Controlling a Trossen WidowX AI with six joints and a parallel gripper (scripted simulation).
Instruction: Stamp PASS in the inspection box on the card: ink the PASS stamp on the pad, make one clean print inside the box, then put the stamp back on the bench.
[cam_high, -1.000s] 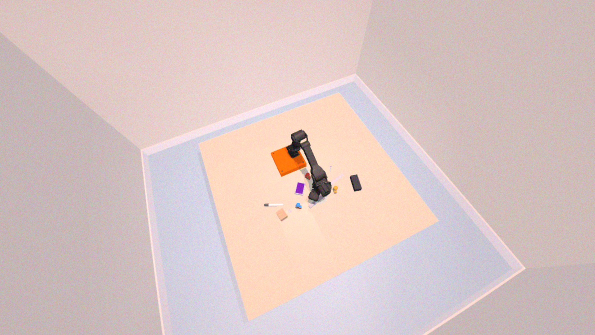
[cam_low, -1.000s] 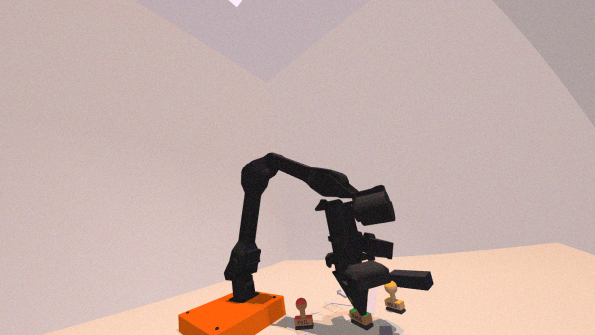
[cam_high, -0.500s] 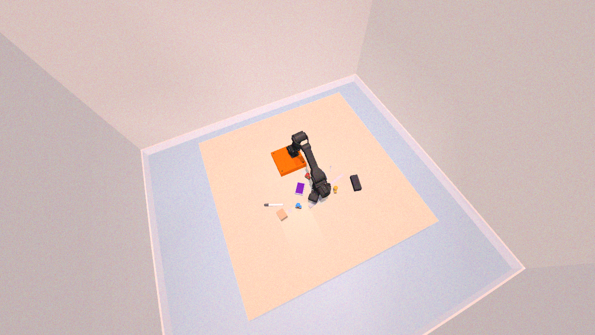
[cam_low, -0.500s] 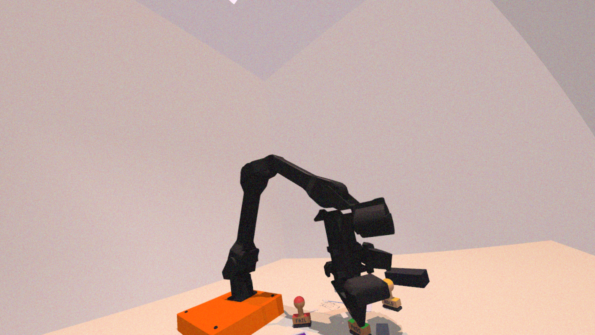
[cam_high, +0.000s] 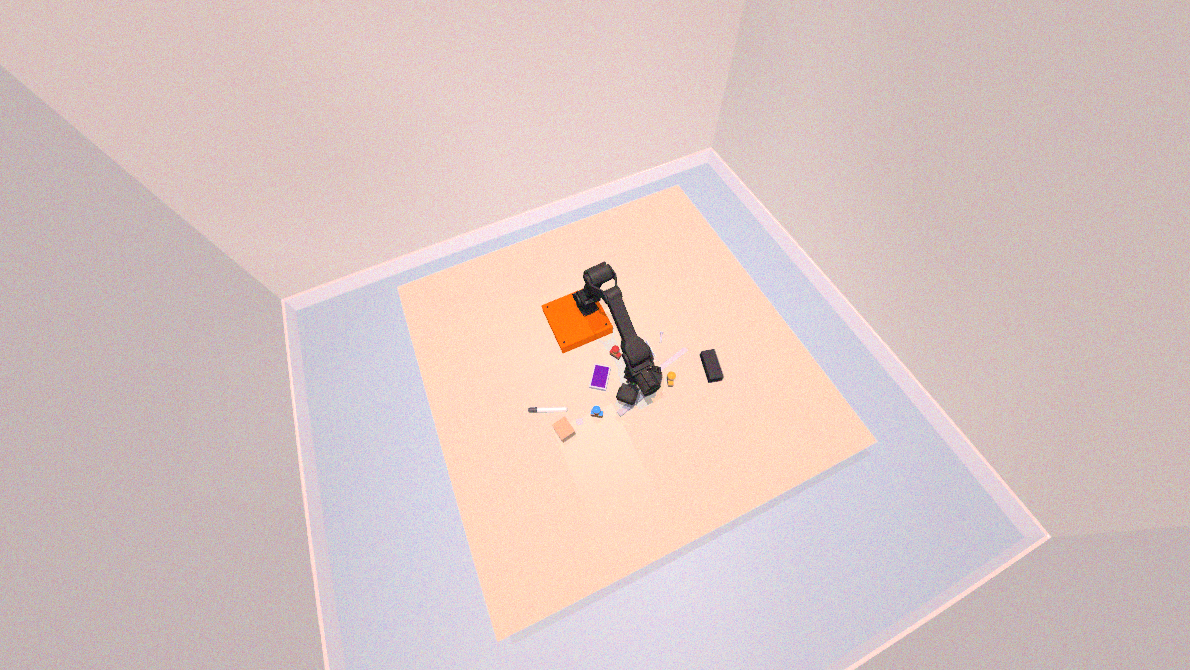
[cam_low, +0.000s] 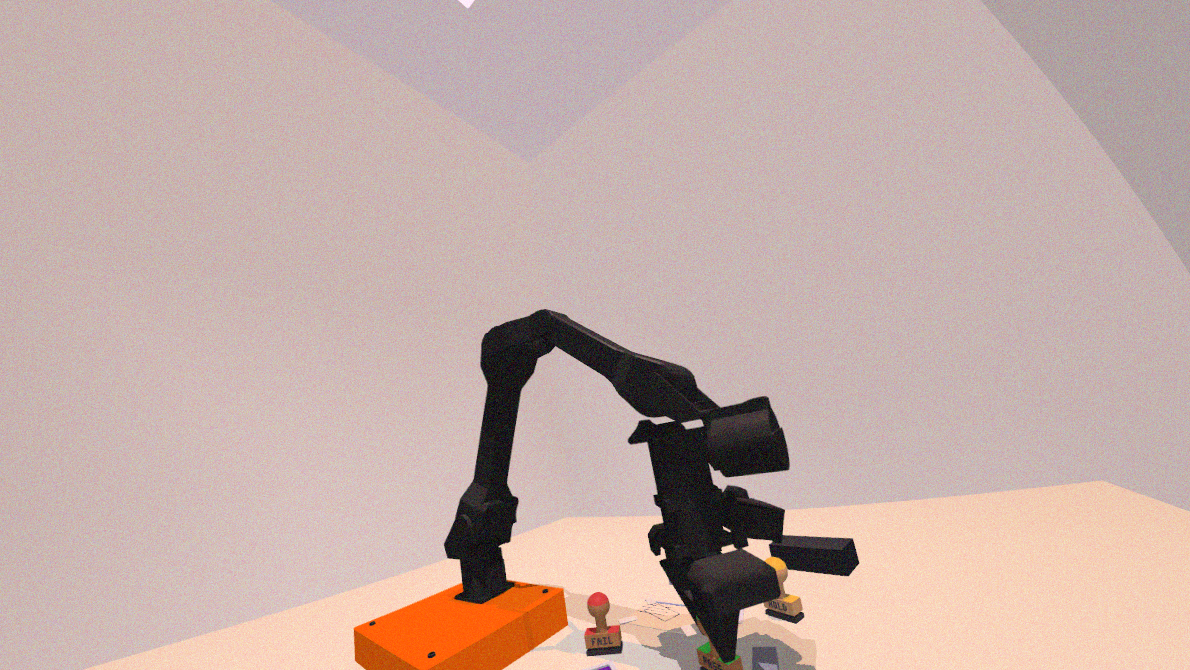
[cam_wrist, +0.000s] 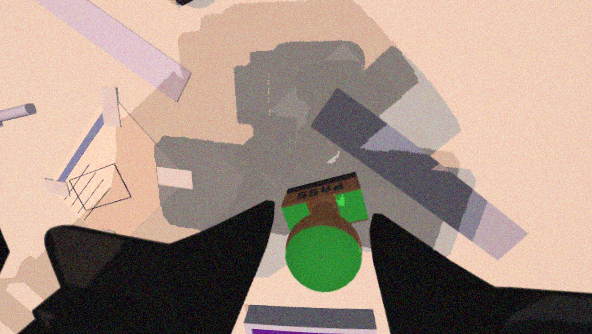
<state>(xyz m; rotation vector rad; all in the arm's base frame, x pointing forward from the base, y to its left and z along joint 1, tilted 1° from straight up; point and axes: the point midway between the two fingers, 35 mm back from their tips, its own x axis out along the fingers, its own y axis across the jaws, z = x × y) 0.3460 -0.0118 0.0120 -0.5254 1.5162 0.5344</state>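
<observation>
The green-knobbed stamp is 10 mm below my gripper tip. From my gripper tip the other things lie so: red-topped stamp: 140 mm behind, 10 mm to the left, 10 mm below; then yellow-knobbed HOLD stamp: 40 mm ahead, 120 mm to the left, 10 mm below; then purple ink pad: 90 mm behind, 80 mm to the right, 20 mm below.
</observation>
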